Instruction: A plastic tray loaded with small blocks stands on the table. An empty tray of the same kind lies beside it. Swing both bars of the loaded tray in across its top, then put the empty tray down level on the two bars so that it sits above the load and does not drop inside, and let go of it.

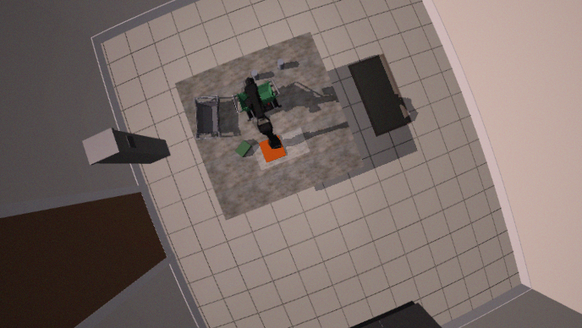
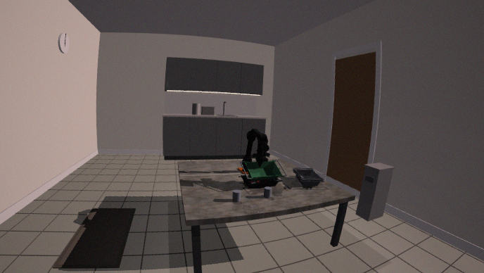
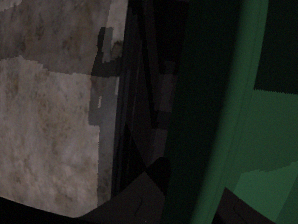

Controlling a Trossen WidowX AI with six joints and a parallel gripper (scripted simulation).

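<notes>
The green tray is 8 cm ahead of my gripper tip and 2 cm to the left of it. Also, from my gripper tip: green block (30 cm behind, 21 cm to the left, 12 cm below).
</notes>
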